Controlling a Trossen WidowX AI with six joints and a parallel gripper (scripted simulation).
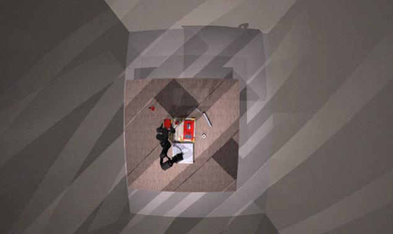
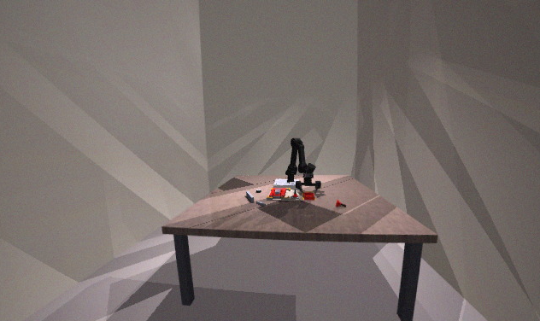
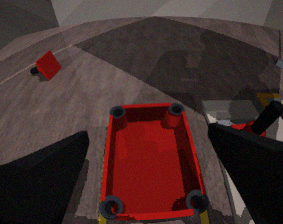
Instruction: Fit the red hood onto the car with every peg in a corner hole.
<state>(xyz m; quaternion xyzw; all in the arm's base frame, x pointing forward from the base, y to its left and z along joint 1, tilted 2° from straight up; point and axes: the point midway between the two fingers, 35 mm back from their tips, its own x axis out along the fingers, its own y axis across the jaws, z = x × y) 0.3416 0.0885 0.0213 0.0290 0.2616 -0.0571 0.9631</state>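
My gripper tip is 1 cm past the hood and 3 cm above it.
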